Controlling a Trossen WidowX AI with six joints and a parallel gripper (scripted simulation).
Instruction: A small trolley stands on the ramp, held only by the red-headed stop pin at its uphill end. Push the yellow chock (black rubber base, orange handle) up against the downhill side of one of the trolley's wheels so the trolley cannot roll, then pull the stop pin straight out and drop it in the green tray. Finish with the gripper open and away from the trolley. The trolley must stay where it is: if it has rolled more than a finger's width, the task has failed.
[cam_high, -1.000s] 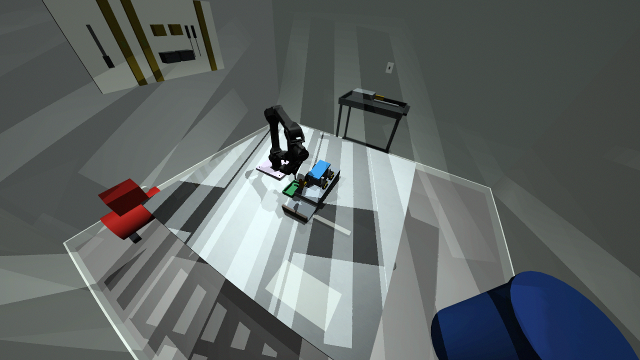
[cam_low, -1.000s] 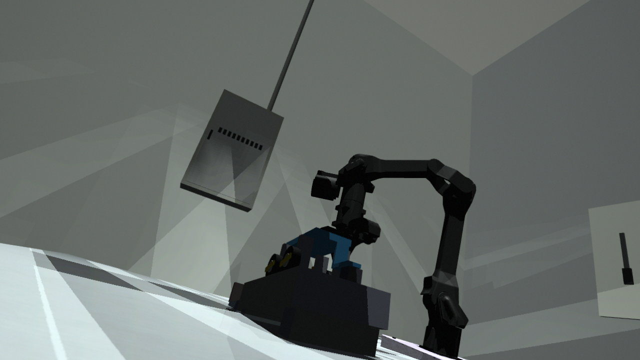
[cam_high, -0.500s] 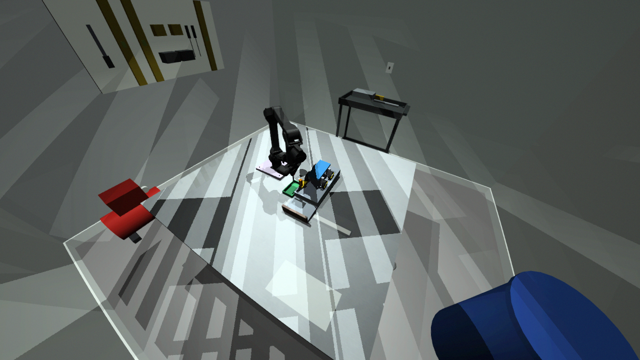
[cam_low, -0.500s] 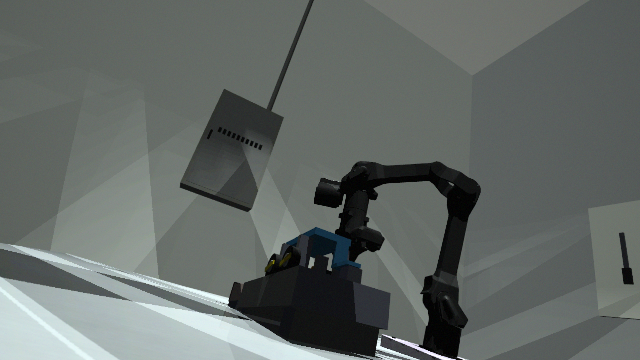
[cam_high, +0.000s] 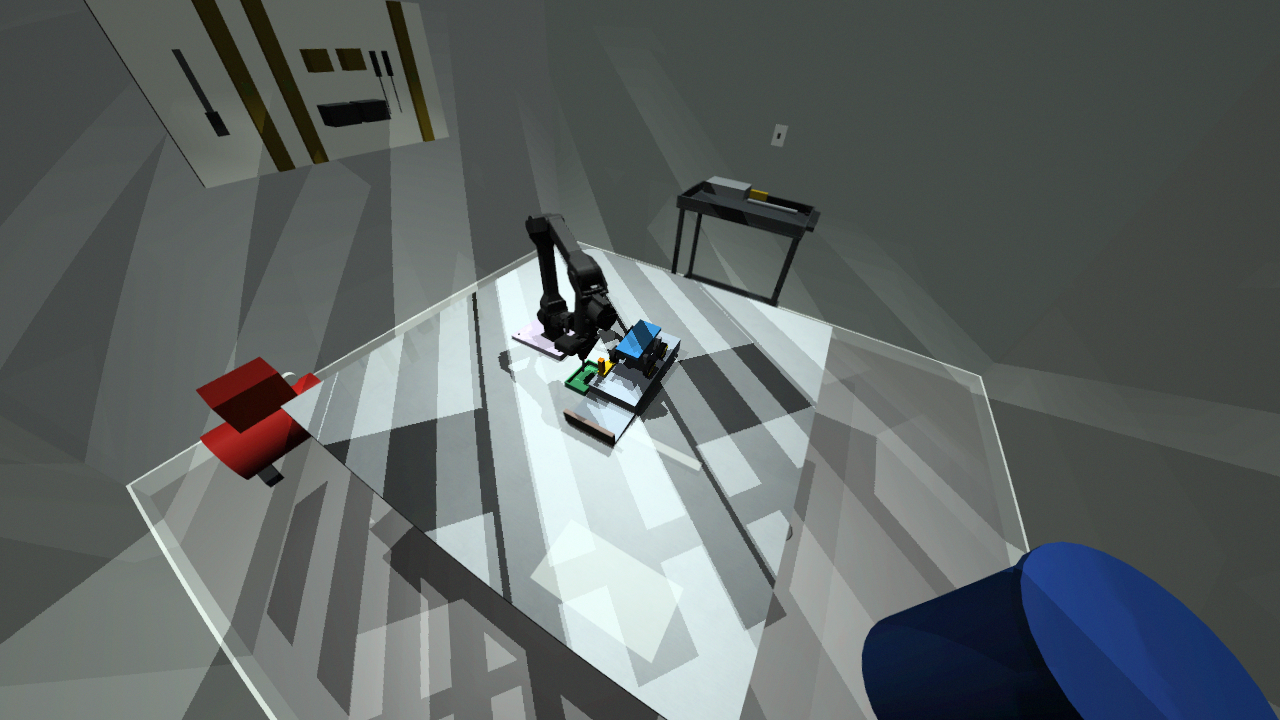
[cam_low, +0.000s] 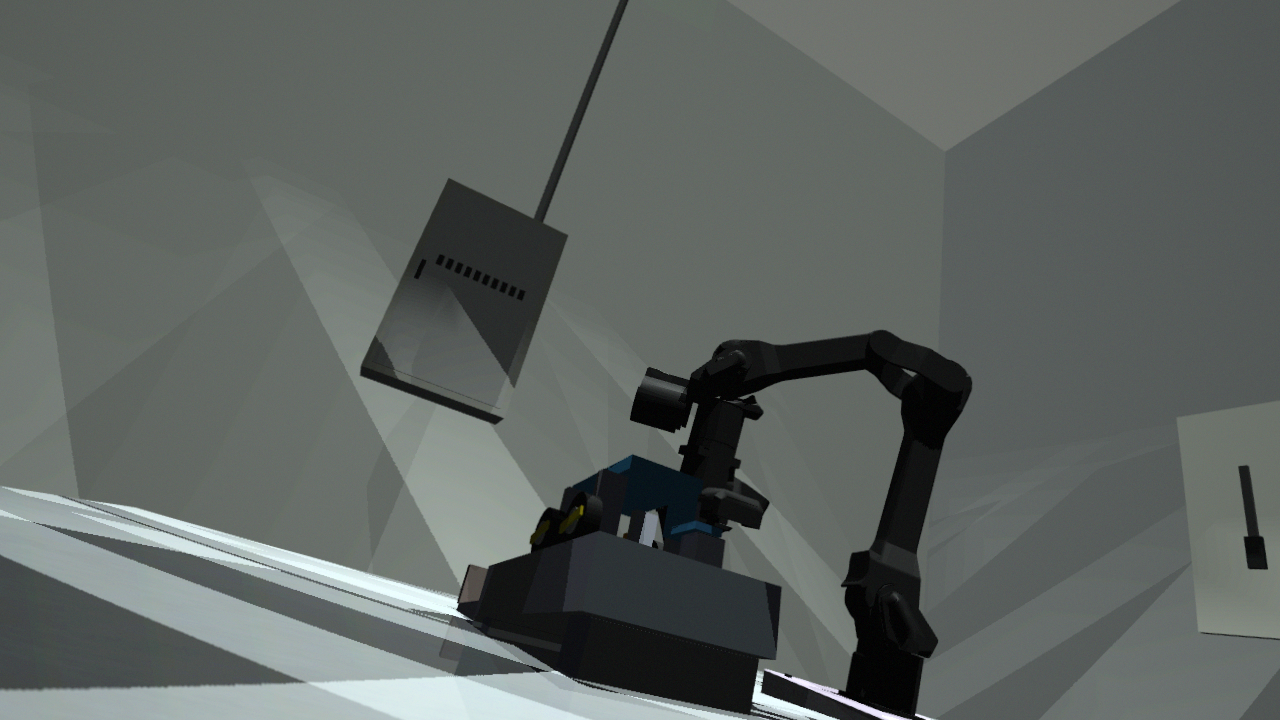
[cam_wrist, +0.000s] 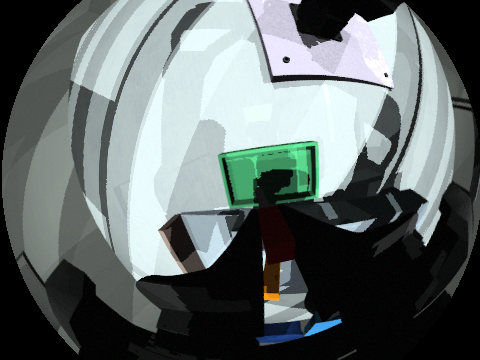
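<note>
Right now the green tray is 10 cm below my gripper tip and 1 cm to the left of it. Round my gripper tip: stop pin (right at my gripper tip); grey ramp (11 cm to the left, 11 cm ahead, 5 cm below); blue trolley (12 cm to the left, 11 cm ahead, 2 cm above).
</note>
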